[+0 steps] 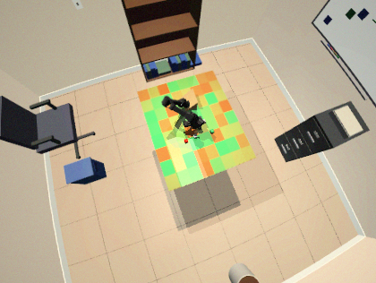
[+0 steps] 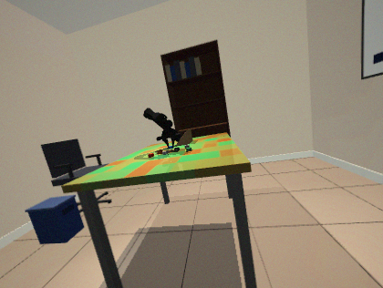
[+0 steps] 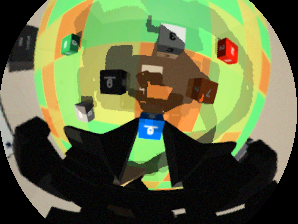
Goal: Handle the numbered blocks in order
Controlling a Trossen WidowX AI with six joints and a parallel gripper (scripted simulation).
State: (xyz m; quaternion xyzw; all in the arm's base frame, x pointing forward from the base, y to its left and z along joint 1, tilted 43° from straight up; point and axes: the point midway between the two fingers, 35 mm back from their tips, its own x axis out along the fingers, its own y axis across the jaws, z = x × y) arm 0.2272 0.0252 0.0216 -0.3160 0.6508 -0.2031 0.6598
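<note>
The orange block is 70 mm to the right of my gripper tip, 60 mm ahead of it and 10 mm below it. Also, from my gripper tip: white block (110 mm ahead, 10 mm below); blue block (10 mm behind); black block (70 mm to the left, 40 mm ahead, 10 mm below).
</note>
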